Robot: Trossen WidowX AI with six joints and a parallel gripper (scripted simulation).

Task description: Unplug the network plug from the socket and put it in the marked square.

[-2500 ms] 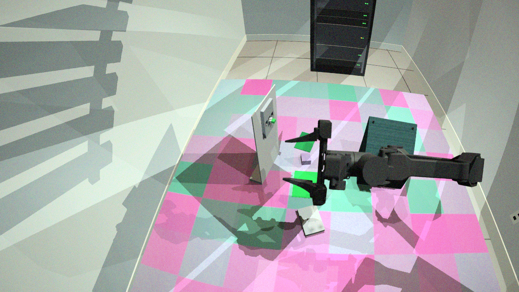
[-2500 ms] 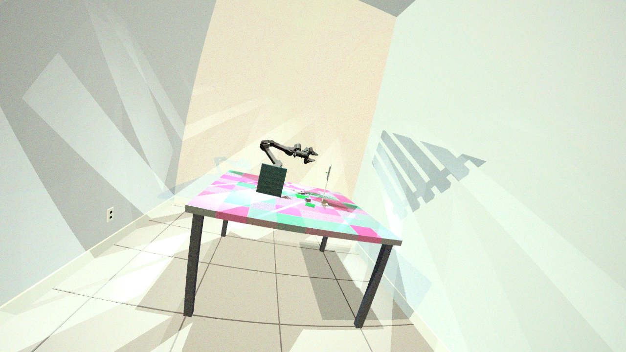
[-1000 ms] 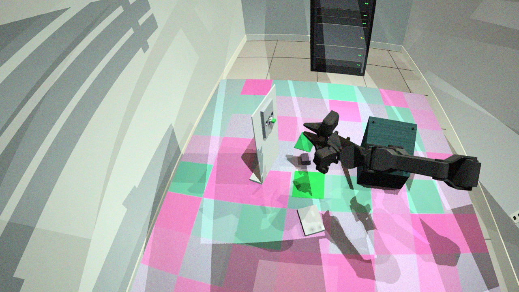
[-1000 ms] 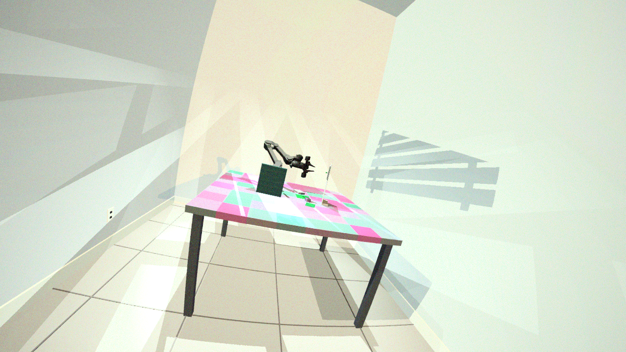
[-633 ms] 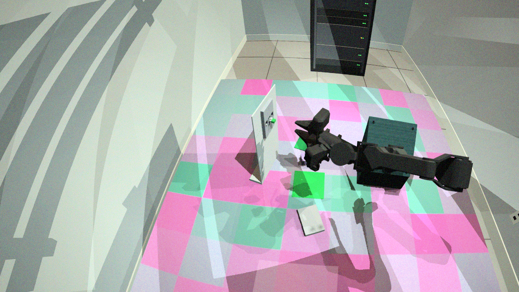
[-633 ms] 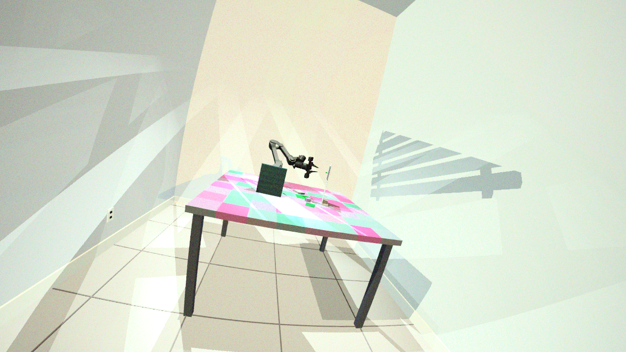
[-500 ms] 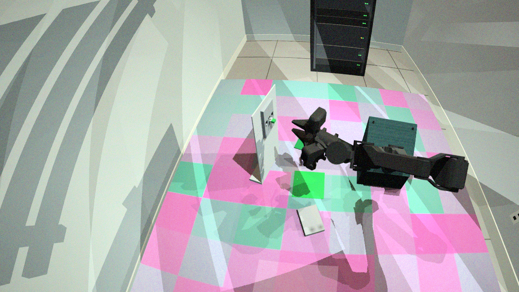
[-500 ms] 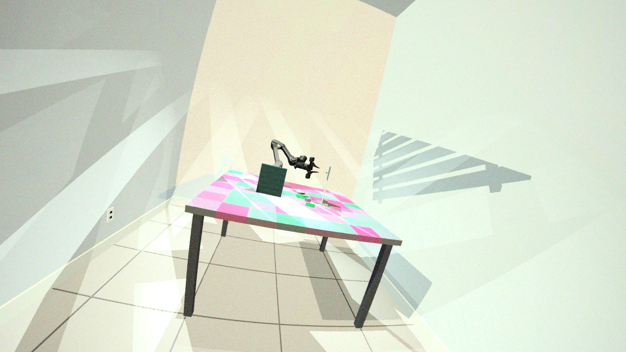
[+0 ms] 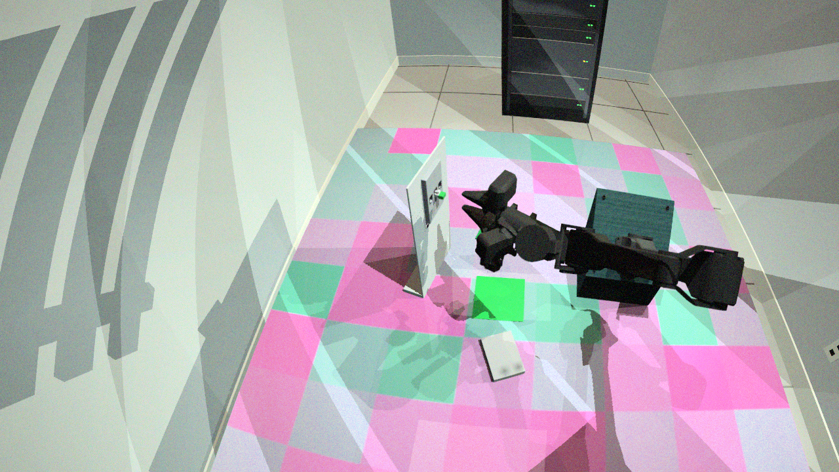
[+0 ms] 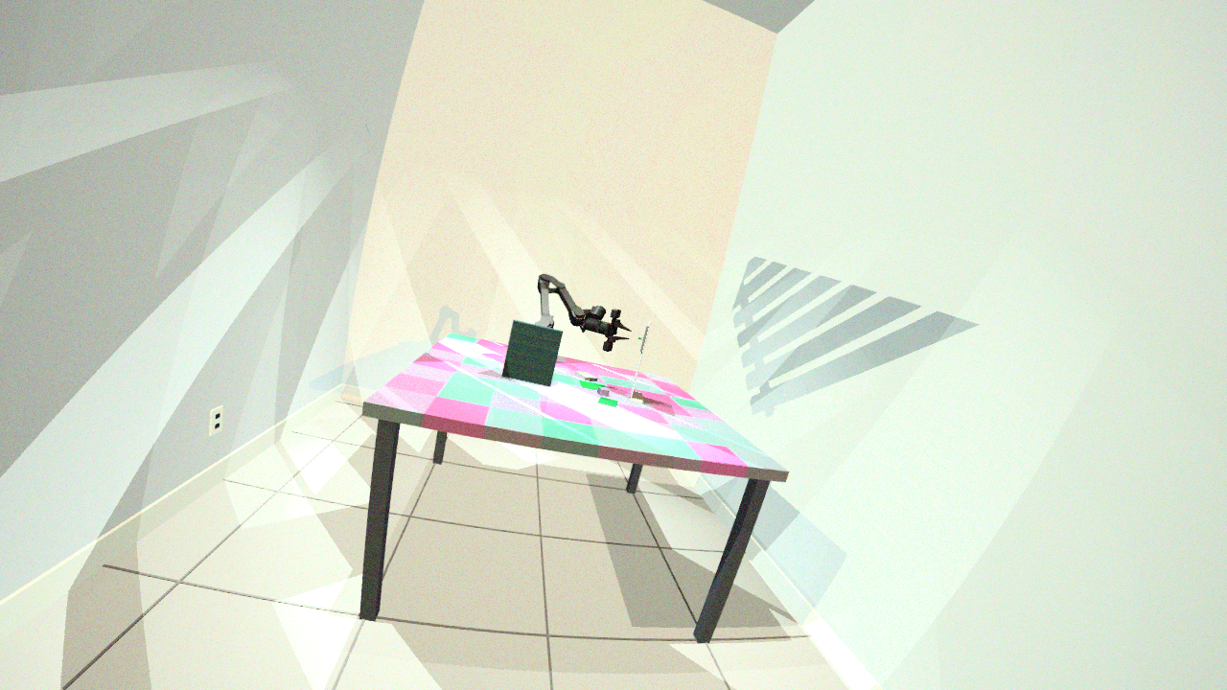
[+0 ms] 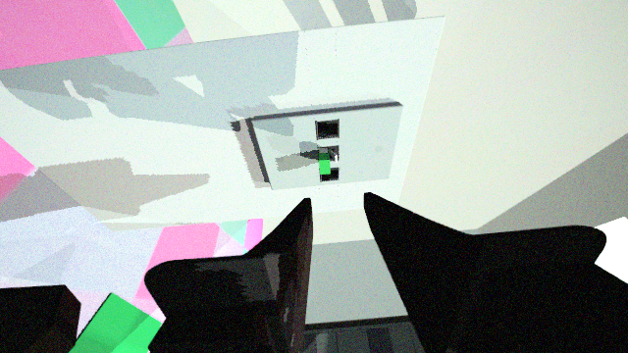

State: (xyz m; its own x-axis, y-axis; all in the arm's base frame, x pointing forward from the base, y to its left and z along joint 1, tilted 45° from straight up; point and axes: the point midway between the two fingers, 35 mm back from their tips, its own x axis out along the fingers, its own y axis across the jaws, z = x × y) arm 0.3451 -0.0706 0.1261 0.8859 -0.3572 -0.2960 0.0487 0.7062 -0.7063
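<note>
My gripper tip is now 50 mm short of the green network plug and 10 mm to the left of it. Round my gripper tip: small pale block (70 mm behind, 70 mm to the right, 250 mm below); then upright grey panel (70 mm ahead, 20 mm to the right, 110 mm below); then marked green square (90 mm behind, 40 mm to the left, 260 mm below).
</note>
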